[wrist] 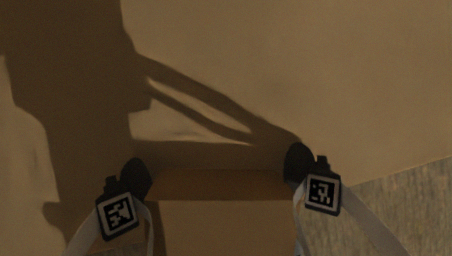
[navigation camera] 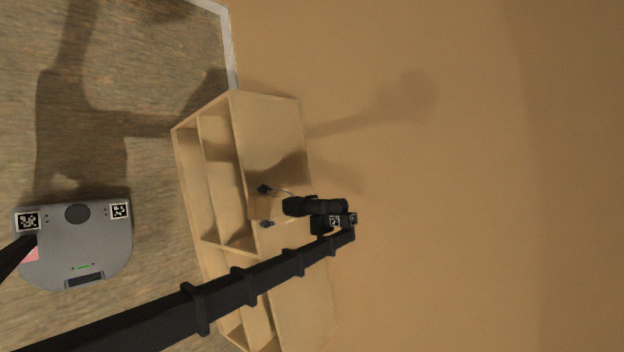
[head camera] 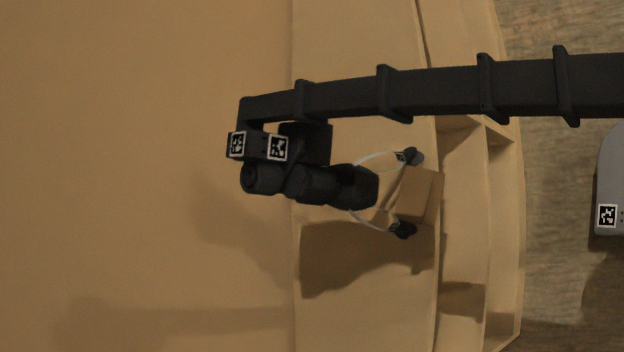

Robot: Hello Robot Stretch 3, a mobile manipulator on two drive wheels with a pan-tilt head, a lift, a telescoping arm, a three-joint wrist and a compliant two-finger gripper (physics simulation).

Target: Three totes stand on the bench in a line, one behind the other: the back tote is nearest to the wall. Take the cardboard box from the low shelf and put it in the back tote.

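Seen in the pictures: robot's base, link origin: [navigation camera: 78,213].
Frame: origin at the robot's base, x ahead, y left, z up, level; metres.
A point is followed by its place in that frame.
The cardboard box [head camera: 414,194] {z 0.660, x -0.025, y -0.463 m} [navigation camera: 260,206] {z 0.659, x -0.021, y -0.454 m} [wrist: 227,227] sits on the top board of the low wooden shelf [head camera: 365,320] {z 0.609, x 0.227, y -0.576 m} [navigation camera: 270,120] {z 0.609, x 0.305, y -0.578 m} [wrist: 350,75], at its front edge. My gripper [head camera: 408,193] {z 0.608, x -0.028, y -0.496 m} [navigation camera: 266,206] {z 0.608, x -0.028, y -0.496 m} [wrist: 219,170] {z 0.608, x -0.028, y -0.496 m} is at the box, with one fingertip against each of two opposite sides. In the wrist view both dark fingertips meet the box's side edges, so it is shut on the box. The lower part of the box is cut off in the wrist view. The bench and the three totes do not show in these views.
The tan wall [head camera: 125,75] {z 1.033, x -0.222, y -0.892 m} [navigation camera: 450,200] {z 1.180, x -0.067, y -0.876 m} stands behind the shelf. Open compartments with dividers lie below the top board at its front. My arm [head camera: 440,92] {z 0.957, x -0.105, y -0.234 m} [navigation camera: 215,295] {z 0.958, x -0.096, y -0.126 m} reaches over the shelf. My grey base [head camera: 612,175] {z 0.161, x -0.106, y -0.118 m} [navigation camera: 55,250] {z 0.158, x -0.113, y 0.072 m} stands on the wood floor [head camera: 555,200] {z -0.001, x -0.042, y -0.338 m} [navigation camera: 160,200] {z -0.001, x 0.018, y -0.330 m} before it.
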